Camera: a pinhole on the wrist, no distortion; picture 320 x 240 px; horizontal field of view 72.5 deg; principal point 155.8 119.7 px. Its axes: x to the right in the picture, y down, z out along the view. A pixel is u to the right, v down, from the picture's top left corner.
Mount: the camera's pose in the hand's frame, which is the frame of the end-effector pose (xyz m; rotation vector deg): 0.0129 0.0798 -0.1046 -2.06 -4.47 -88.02
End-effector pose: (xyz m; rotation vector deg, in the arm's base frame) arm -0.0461 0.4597 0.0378 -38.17 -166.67 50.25
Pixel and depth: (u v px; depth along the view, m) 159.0 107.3 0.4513
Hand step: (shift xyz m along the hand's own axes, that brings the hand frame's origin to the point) -0.0252 0.1050 0.3452
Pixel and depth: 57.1 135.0 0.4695
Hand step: 0.0257 0.3266 0.3488
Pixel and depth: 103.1 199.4 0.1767
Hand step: 0.0710 0.1374 0.0701
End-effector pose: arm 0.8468 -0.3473 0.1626 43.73 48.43 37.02
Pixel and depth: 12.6 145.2 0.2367
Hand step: 0.0288 0.2527 0.1207
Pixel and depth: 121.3 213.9 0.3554
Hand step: 0.1544 0.1668 0.2495
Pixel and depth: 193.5 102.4 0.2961
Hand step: -0.0172 0.0494 0.1938
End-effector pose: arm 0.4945 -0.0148 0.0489 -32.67 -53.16 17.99
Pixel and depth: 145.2 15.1 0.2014
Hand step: -0.0895 0.1008 0.0930
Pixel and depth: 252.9 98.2 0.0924
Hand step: 0.0026 0.0452 -0.0097
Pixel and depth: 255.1 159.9 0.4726
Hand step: 0.0936 -0.0974 0.3846
